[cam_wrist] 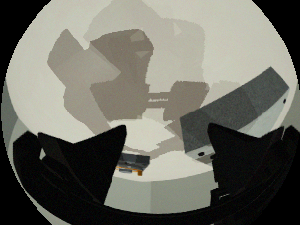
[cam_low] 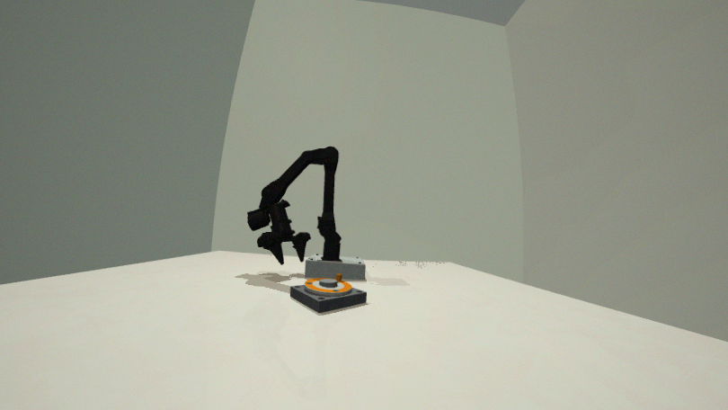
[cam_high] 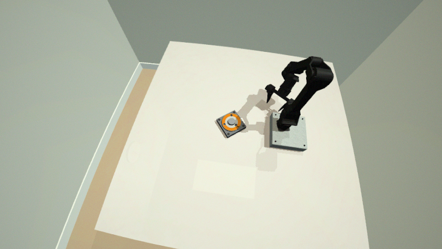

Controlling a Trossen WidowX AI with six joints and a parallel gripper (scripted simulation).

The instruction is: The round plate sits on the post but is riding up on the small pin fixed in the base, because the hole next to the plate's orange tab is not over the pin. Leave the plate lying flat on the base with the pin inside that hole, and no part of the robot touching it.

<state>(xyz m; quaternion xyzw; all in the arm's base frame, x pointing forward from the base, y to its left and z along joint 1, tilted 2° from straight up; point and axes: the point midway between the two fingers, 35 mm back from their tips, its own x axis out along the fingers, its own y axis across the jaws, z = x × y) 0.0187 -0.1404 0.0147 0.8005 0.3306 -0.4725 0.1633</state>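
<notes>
The square base lies 250 mm ahead of my gripper tip, 80 mm to the left of it and 20 mm below it.
</notes>
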